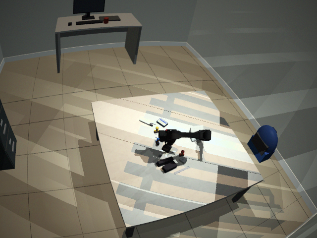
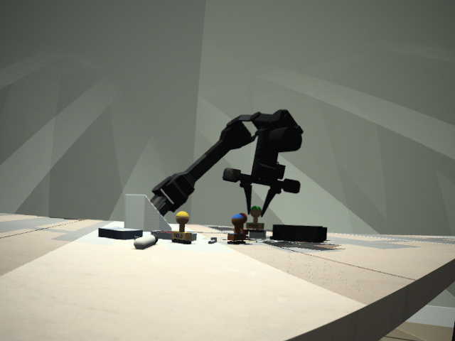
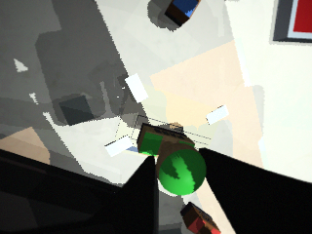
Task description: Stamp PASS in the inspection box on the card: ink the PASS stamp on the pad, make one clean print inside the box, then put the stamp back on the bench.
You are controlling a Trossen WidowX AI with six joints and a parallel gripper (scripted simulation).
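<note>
Right now my gripper tip is 10 mm past the cream paper card, 10 mm to the left of it and 60 mm above it. Also, from my gripper tip: green-knobbed stamp: 20 mm below; blue-knobbed stamp: 40 mm ahead, 110 mm to the right, 40 mm below; black box: 60 mm ahead, 90 mm to the left, 50 mm below.
</note>
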